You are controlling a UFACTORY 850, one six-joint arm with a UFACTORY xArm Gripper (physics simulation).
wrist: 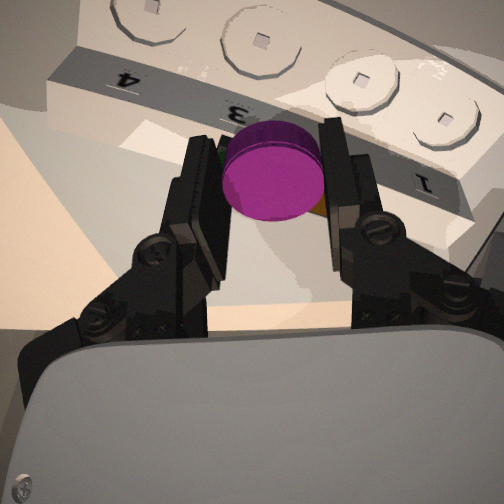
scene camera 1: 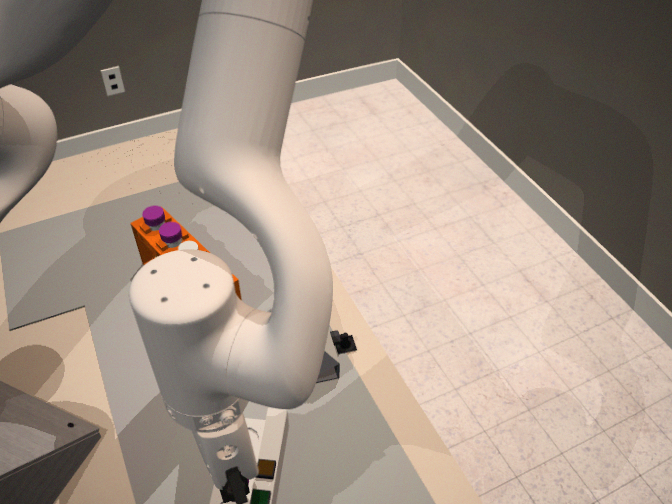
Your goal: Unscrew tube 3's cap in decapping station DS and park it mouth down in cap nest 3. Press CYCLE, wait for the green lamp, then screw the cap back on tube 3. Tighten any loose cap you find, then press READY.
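Observation:
My gripper is shut on a purple cap, whose flat closed face is turned toward the wrist camera. The cap hangs in front of the white cap nest block, near the label 3. Nest 3 is an empty round recess, like the other nests. In the scene view the gripper is low at the bottom edge, beside the nest block. The orange decapping station holds two purple-capped tubes and one uncapped white tube. The arm hides the rest of the station.
An amber button and a green one sit at the near end of the nest block; slivers of both show behind the cap. A small black fixture and a grey wedge stand right of the arm. A grey box is at lower left.

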